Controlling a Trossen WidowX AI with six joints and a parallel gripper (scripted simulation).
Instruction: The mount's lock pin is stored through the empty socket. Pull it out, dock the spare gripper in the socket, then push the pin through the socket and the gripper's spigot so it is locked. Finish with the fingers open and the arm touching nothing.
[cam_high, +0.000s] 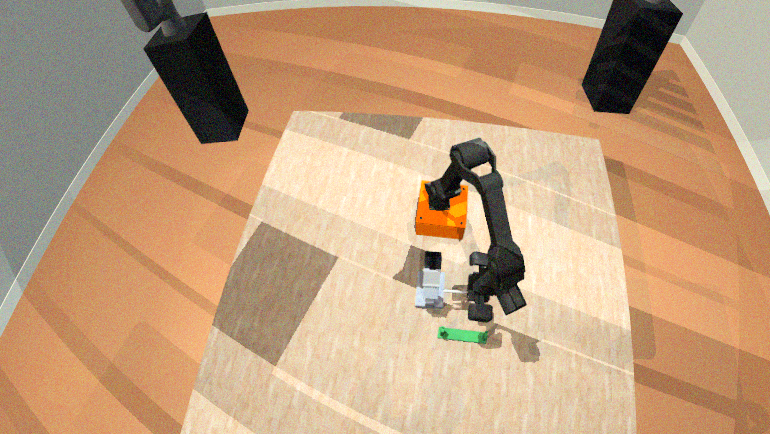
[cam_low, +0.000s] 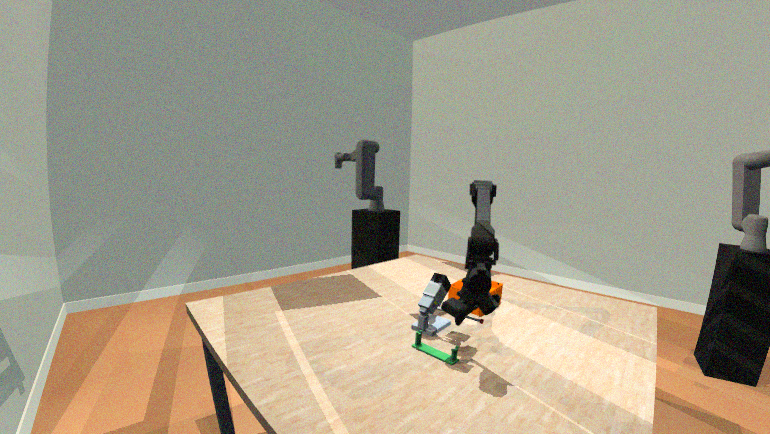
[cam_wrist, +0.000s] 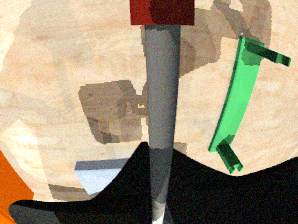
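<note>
My gripper tip is now 10 cm to the left of the mount and 2 cm past it. The rest, counted from my gripper tip: spare gripper 10 cm to the right, 6 cm above, 5 cm behind; green cradle 10 cm ahead, 3 cm below, 1 cm to the right.
</note>
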